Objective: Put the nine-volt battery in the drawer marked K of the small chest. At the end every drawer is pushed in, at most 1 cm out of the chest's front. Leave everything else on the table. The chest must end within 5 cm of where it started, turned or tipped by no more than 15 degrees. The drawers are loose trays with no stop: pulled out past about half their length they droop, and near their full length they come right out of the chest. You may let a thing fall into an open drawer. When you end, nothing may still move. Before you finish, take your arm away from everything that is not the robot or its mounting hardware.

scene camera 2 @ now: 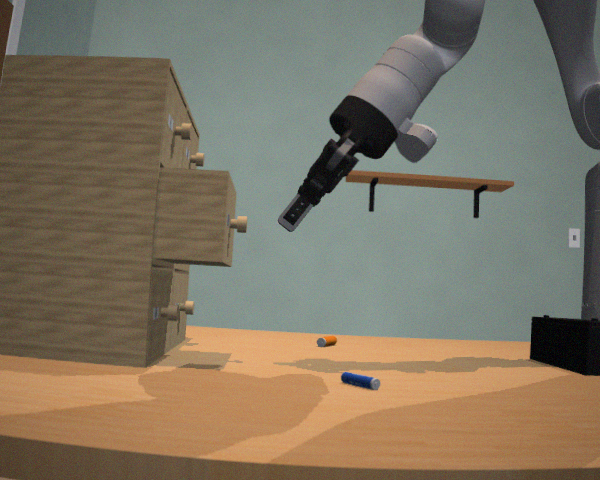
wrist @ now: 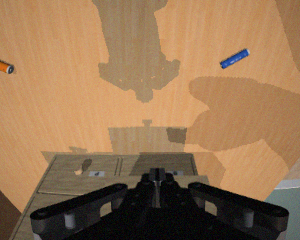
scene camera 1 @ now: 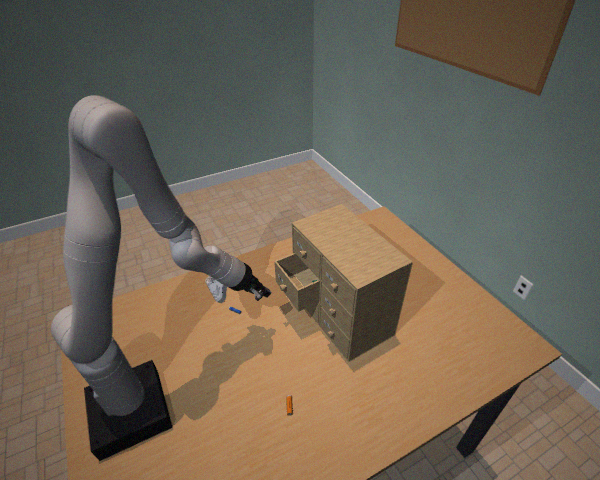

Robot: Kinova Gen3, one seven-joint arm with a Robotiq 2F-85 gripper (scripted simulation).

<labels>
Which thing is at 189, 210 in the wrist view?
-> My gripper.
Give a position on a drawer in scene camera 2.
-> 195, 220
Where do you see a drawer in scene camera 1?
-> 342, 317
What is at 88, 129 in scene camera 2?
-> A wooden chest.
</labels>
